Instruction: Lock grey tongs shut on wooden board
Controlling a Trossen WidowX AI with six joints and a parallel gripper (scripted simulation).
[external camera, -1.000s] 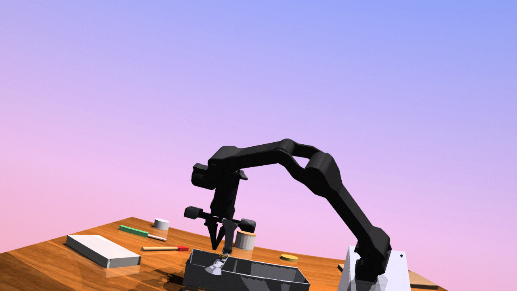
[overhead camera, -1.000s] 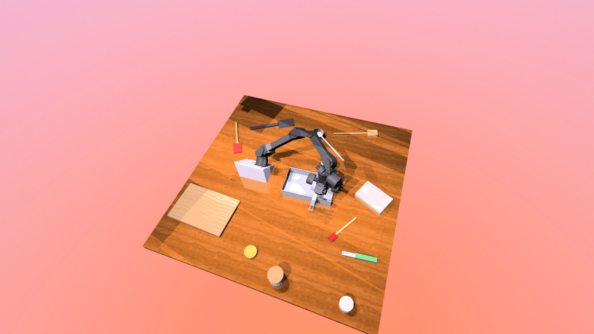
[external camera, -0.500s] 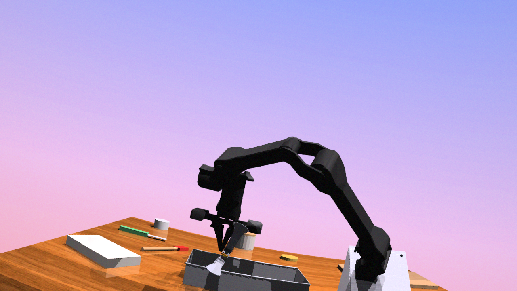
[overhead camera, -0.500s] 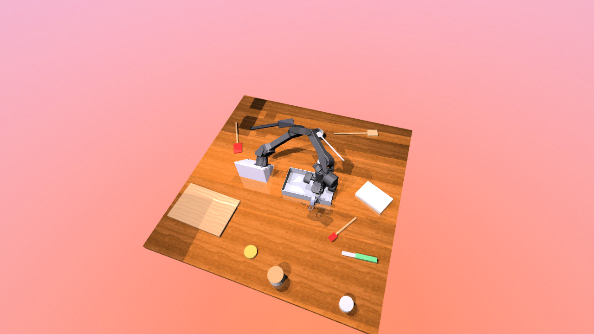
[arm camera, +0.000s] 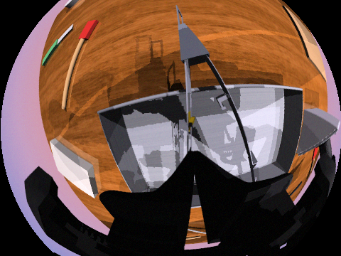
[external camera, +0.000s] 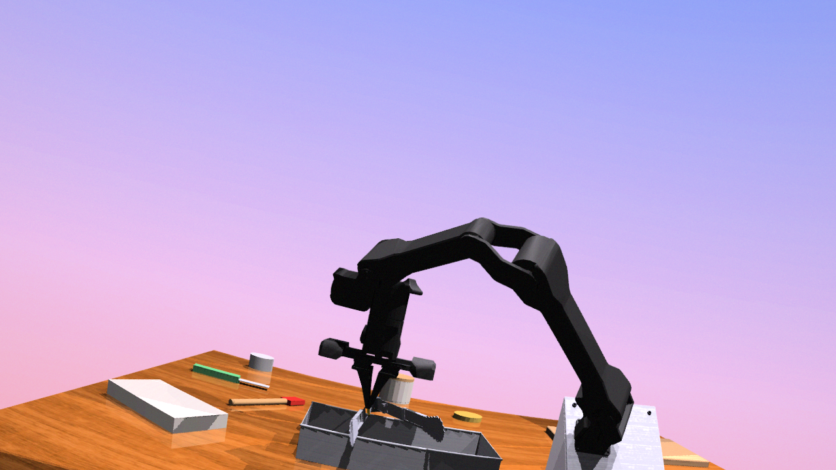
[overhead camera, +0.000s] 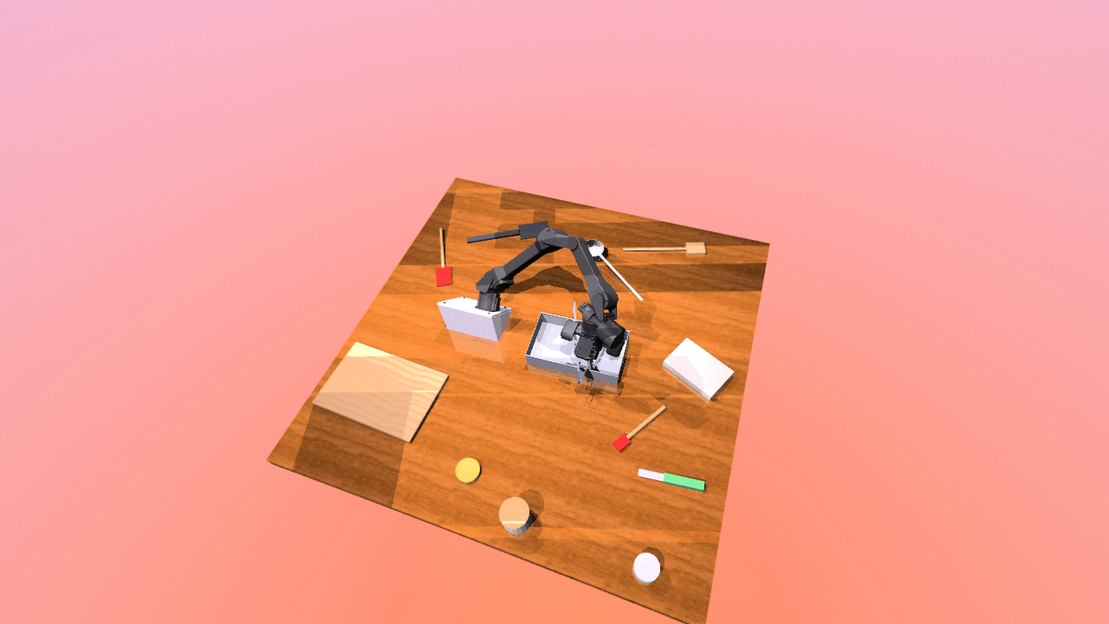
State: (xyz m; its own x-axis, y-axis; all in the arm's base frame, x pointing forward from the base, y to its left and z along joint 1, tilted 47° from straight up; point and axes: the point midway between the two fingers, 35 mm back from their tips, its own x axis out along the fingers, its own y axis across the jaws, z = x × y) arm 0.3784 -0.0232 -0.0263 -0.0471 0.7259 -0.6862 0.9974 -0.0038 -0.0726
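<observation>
My gripper tip is now 60 mm past the grey roasting tin, 50 mm above it and 30 mm to the right of it. Also, from my gripper tip: green-handled tool: 310 mm ahead, 280 mm to the right, 70 mm below; cork-topped jar: 520 mm to the right, 40 mm below, 40 mm behind; white block: 320 mm ahead, 90 mm to the left, 60 mm below.
</observation>
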